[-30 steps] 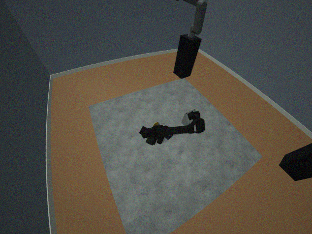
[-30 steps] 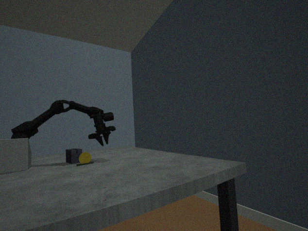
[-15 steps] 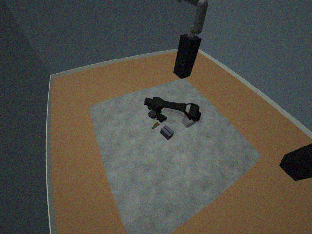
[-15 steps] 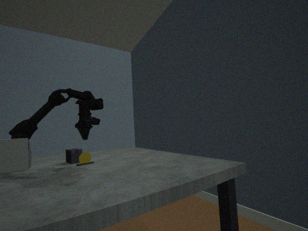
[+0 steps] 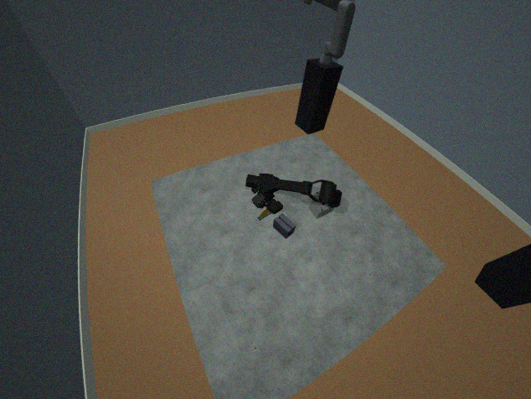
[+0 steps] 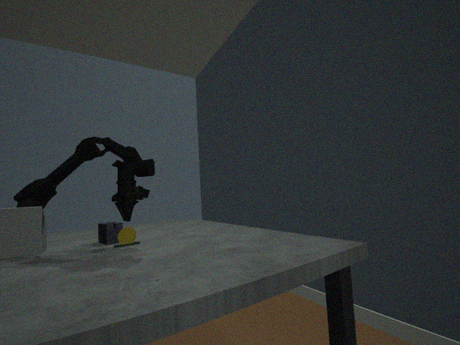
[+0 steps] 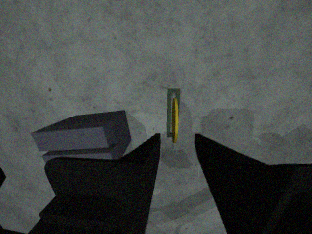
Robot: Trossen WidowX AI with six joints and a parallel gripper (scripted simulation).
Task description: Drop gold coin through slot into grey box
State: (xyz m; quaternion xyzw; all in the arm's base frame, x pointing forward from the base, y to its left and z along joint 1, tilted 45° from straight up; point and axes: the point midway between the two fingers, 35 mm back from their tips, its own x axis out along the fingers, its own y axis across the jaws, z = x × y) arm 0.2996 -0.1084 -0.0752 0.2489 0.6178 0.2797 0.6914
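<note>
My gripper tip is now 50 mm above the gold coin.
</note>
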